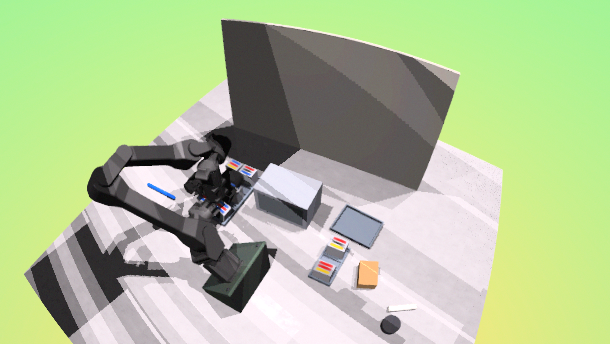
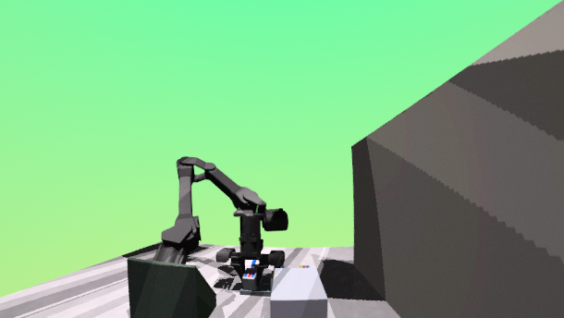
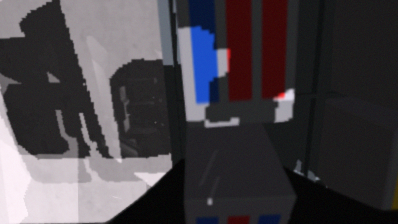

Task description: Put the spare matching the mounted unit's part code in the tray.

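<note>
The grey-blue tray is 37 cm to the right of my gripper tip, 12 cm ahead of it and 1 cm below it. Also, from my gripper tip: blue stick (25 cm to the left, 1 cm below, 1 cm behind); then mounted unit (15 cm to the right, 11 cm ahead, 3 cm above); then grey wall (35 cm ahead, 21 cm above, 18 cm to the right).
</note>
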